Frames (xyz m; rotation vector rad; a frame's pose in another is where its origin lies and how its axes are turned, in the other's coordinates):
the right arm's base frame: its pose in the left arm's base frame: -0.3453 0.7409 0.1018 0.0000 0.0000 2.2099
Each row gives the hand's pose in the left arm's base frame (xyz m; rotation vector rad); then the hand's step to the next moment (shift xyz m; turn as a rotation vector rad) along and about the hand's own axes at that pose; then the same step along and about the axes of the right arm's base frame.
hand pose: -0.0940 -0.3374 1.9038 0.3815 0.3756 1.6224
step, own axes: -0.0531 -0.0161 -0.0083 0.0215 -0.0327 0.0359
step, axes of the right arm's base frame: -0.0503 0.0190 -0.0160 -0.0062 -0.0498 0.0174
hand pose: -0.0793 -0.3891 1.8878 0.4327 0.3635 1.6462
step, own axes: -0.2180 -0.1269 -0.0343 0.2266 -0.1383 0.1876
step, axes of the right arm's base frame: -0.2300 0.0275 -0.1055 0.0789 -0.2939 0.1143
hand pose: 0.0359 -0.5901 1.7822 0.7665 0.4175 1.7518
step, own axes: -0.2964 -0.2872 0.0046 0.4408 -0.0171 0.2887
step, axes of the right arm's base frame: -0.3060 -0.0932 -0.2608 0.2343 -0.3430 0.3246
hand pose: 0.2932 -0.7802 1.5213 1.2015 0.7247 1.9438
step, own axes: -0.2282 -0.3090 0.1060 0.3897 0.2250 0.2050
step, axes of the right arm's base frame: -0.1495 -0.2045 -0.3076 0.1608 -0.1262 0.4503
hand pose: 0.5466 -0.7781 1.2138 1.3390 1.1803 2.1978
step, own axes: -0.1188 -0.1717 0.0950 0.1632 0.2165 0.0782
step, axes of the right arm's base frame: -0.0069 -0.1395 -0.1820 -0.0027 -0.0152 0.2817
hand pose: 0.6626 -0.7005 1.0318 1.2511 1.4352 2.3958
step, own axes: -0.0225 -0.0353 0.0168 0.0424 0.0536 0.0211
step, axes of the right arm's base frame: 0.0082 -0.0248 -0.0368 0.0011 -0.0049 0.0713
